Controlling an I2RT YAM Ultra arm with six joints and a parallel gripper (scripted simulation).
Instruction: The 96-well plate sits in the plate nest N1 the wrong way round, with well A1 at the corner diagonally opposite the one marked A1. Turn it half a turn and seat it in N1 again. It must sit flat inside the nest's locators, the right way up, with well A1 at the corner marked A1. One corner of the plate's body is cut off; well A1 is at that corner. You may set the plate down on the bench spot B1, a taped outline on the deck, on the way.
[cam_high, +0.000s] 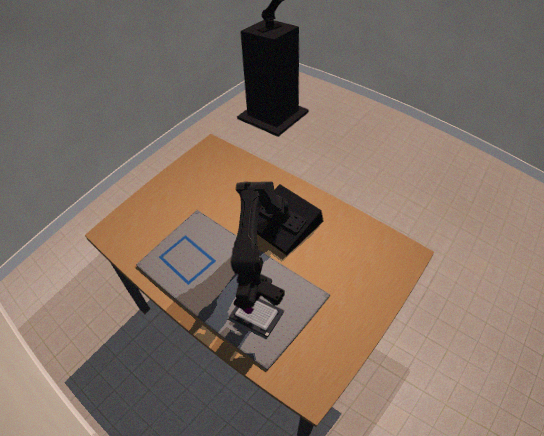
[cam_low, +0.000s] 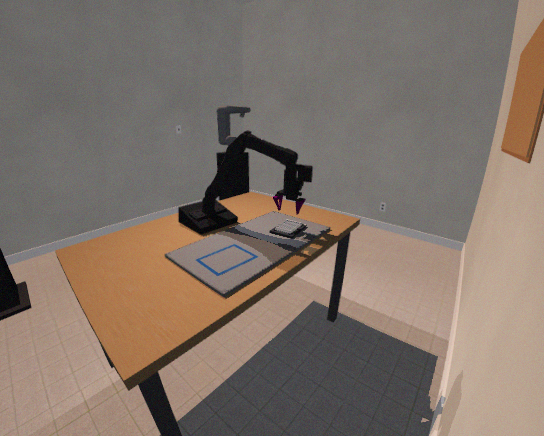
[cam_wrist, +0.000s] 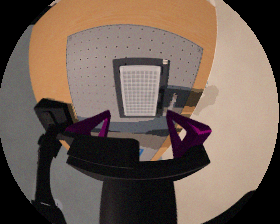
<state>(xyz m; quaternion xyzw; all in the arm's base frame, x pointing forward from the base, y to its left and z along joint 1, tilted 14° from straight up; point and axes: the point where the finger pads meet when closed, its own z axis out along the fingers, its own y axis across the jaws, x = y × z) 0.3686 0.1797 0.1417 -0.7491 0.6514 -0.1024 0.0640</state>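
The white 96-well plate lies 8 cm below my hand. Also, from my hand: white A1 label: 5 cm ahead, 9 cm to the left, 9 cm below; dark plate nest N1: 9 cm below.
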